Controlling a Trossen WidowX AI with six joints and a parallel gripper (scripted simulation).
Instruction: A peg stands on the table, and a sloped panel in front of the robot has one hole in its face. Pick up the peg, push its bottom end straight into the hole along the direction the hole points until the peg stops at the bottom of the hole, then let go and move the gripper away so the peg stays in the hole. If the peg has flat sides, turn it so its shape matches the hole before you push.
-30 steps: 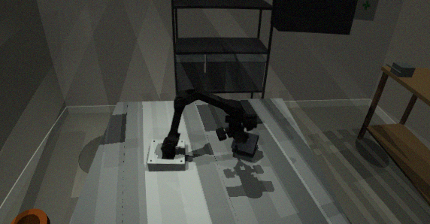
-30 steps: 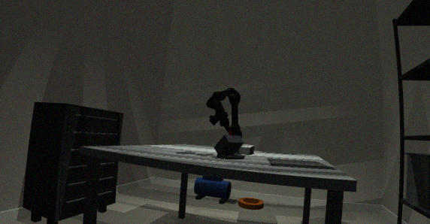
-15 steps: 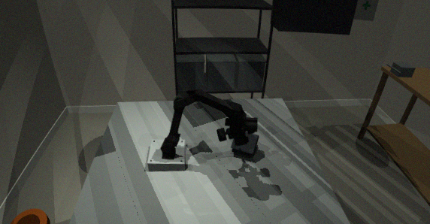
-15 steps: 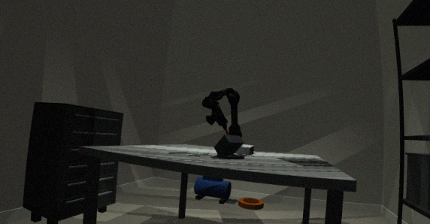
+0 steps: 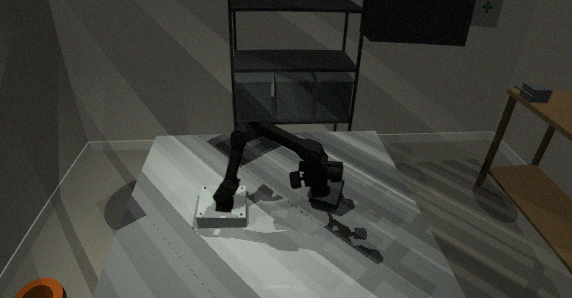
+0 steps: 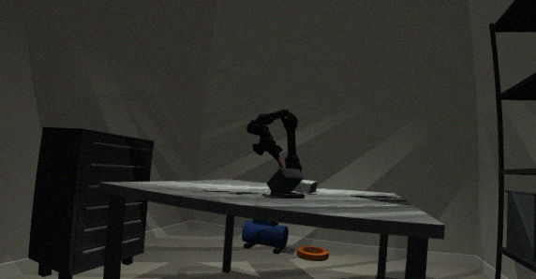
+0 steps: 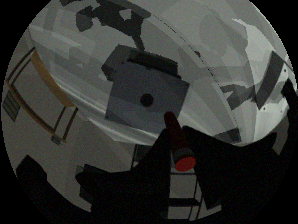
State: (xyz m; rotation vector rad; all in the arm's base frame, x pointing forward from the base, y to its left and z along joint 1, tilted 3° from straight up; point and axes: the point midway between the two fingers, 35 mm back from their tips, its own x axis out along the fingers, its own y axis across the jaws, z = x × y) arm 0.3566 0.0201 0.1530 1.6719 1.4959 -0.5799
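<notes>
Right now my gripper tip is 50 mm short of the sloped panel, 70 mm to the right of it and 90 mm above it. Also, from my gripper tip: red round peg: 10 mm to the right, 10 mm above.
</notes>
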